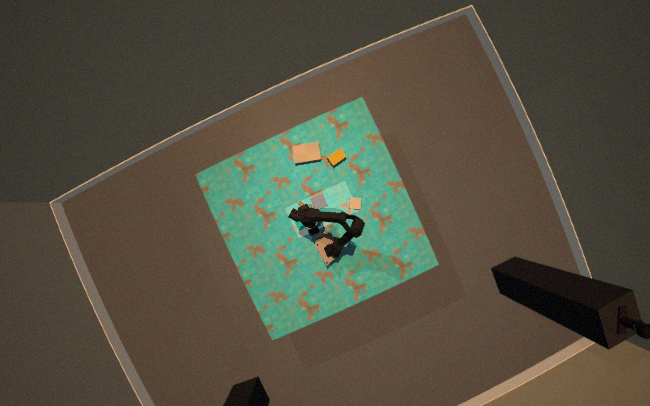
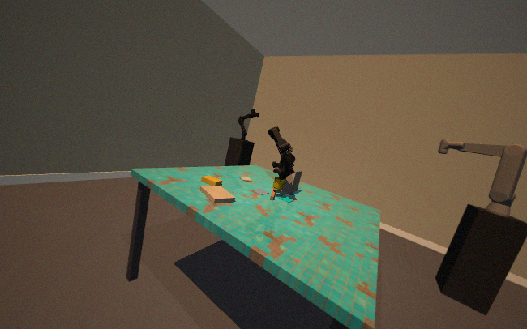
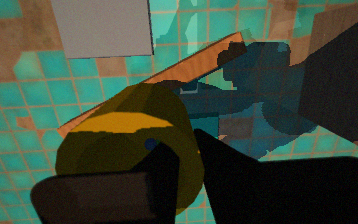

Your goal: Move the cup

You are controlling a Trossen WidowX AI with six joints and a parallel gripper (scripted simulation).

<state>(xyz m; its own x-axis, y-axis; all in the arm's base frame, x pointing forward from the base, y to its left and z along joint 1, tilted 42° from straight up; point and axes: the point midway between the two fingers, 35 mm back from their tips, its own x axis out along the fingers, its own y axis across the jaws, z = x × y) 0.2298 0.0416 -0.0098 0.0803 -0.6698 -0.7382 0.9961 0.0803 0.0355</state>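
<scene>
Right now my gripper tip is 10 cm above the flat teal square and 7 cm to the right of it. Also, from my gripper tip: yellow cup: 2 cm ahead; then blue marble: 3 cm ahead, 2 cm to the left, 2 cm below; then orange block: 32 cm to the right, 31 cm ahead, 7 cm below.
</scene>
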